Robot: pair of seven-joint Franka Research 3 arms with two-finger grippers.
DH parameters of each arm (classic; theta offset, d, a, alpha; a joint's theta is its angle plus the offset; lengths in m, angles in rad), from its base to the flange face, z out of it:
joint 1: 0 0.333 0 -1.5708
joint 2: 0 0 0 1.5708
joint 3: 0 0.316 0.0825 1.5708
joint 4: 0 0 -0.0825 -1.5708
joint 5: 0 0.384 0 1.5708
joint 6: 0 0 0.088 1.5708
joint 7: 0 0.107 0 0
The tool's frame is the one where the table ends.
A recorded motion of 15 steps. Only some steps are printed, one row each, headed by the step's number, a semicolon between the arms.
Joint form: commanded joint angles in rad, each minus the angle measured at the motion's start. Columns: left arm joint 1, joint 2, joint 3, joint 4, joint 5, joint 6, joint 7; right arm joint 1, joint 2, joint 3, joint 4, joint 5, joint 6, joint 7.
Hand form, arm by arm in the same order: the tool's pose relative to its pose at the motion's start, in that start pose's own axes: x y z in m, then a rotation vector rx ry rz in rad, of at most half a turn. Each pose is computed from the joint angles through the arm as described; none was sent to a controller.
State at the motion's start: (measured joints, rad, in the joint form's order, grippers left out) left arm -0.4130 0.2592 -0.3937 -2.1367 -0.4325 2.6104 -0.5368; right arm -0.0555 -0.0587 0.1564 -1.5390 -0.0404 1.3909 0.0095
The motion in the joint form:
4: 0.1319 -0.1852 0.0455 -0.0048 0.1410 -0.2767 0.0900; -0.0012 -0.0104 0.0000 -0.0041 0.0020 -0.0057 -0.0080
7: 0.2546 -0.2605 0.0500 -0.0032 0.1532 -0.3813 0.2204; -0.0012 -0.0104 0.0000 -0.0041 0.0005 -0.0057 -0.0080
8: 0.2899 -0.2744 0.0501 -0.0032 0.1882 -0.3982 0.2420; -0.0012 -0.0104 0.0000 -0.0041 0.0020 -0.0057 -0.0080
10: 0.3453 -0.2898 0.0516 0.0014 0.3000 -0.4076 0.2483; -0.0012 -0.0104 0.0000 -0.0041 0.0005 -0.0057 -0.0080
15: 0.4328 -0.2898 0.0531 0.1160 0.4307 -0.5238 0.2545; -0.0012 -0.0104 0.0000 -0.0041 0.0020 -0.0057 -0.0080
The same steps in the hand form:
4: 0.0367 -0.0434 -0.0983 0.1392 0.0170 0.0947; -0.0042 0.0001 -0.0026 0.0005 0.0004 -0.0067
7: 0.0634 -0.0855 -0.1515 0.1683 0.0274 0.1301; -0.0042 0.0003 -0.0026 -0.0010 0.0004 -0.0064
8: 0.0714 -0.0994 -0.1639 0.1977 0.0422 0.1423; -0.0042 0.0001 -0.0026 0.0005 0.0004 -0.0067
10: 0.0868 -0.1230 -0.1847 0.2829 0.0922 0.1650; -0.0042 0.0003 -0.0026 -0.0010 0.0004 -0.0064
15: 0.1175 -0.1438 -0.2432 0.3880 0.1364 0.1602; -0.0042 0.0001 -0.0026 0.0005 0.0004 -0.0067

